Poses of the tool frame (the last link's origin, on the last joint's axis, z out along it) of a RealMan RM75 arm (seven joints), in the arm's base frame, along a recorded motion.
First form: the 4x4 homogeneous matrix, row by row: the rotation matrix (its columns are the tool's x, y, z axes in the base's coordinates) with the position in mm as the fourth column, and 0 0 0 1 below. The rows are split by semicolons.
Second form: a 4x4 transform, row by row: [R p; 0 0 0 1], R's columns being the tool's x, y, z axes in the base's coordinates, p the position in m. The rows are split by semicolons. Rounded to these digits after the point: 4 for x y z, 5 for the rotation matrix.
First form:
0.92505 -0.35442 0.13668 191.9; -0.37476 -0.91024 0.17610 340.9; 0.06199 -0.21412 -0.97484 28.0; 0 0 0 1
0.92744 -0.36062 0.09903 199.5; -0.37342 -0.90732 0.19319 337.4; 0.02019 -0.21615 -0.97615 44.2; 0 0 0 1
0.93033 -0.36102 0.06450 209.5; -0.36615 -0.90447 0.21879 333.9; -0.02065 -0.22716 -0.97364 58.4; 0 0 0 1
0.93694 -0.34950 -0.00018 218.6; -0.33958 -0.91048 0.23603 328.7; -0.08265 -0.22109 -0.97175 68.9; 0 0 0 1
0.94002 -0.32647 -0.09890 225.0; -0.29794 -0.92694 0.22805 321.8; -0.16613 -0.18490 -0.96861 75.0; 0 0 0 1
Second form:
0.92505 -0.35442 0.13668 0.1919; -0.37476 -0.91024 0.17610 0.3409; 0.06199 -0.21412 -0.97484 0.0280; 0 0 0 1
0.92744 -0.36062 0.09903 0.1995; -0.37342 -0.90732 0.19319 0.3374; 0.02019 -0.21615 -0.97615 0.0442; 0 0 0 1
0.93033 -0.36102 0.06450 0.2095; -0.36615 -0.90447 0.21879 0.3339; -0.02065 -0.22716 -0.97364 0.0584; 0 0 0 1
0.93694 -0.34950 -0.00018 0.2186; -0.33958 -0.91048 0.23603 0.3287; -0.08265 -0.22109 -0.97175 0.0689; 0 0 0 1
0.94002 -0.32647 -0.09890 0.2250; -0.29794 -0.92694 0.22805 0.3218; -0.16613 -0.18490 -0.96861 0.0750; 0 0 0 1

